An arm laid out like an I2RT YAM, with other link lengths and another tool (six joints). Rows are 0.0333 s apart.
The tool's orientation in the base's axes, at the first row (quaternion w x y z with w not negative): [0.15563, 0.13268, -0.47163, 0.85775]
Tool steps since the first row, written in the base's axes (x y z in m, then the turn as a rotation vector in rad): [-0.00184, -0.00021, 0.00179, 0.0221, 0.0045, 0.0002]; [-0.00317, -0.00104, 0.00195, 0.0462, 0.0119, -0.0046]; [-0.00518, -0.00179, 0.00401, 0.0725, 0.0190, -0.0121]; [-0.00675, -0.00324, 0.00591, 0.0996, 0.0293, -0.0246]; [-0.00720, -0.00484, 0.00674, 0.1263, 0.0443, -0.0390]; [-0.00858, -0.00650, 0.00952, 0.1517, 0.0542, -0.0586]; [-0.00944, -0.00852, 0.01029, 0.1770, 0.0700, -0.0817]
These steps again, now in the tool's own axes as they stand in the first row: [0.00233, -0.00055, 0.00096, -0.0195, -0.0111, -0.0019]; [0.00349, 0.00027, 0.00164, -0.0424, -0.0206, -0.0088]; [0.00599, -0.00014, 0.00319, -0.0683, -0.0288, -0.0166]; [0.00794, -0.00025, 0.00528, -0.0963, -0.0350, -0.0297]; [0.00843, 0.00010, 0.00704, -0.1241, -0.0420, -0.0477]; [0.01050, -0.00065, 0.00978, -0.1533, -0.0420, -0.0643]; [0.01129, 0.00012, 0.01183, -0.1829, -0.0421, -0.0877]
